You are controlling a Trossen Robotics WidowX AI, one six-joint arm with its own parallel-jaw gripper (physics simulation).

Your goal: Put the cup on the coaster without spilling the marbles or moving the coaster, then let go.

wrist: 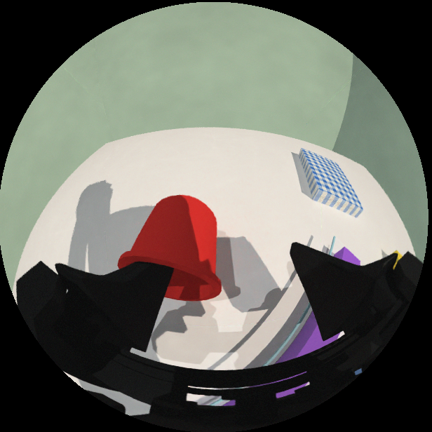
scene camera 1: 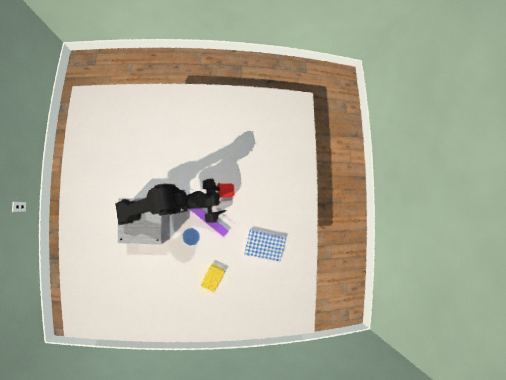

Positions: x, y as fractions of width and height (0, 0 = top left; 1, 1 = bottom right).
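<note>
Visible: a red cup (wrist: 0.42, 0.54), together with my gripper (wrist: 0.55, 0.58).
</note>
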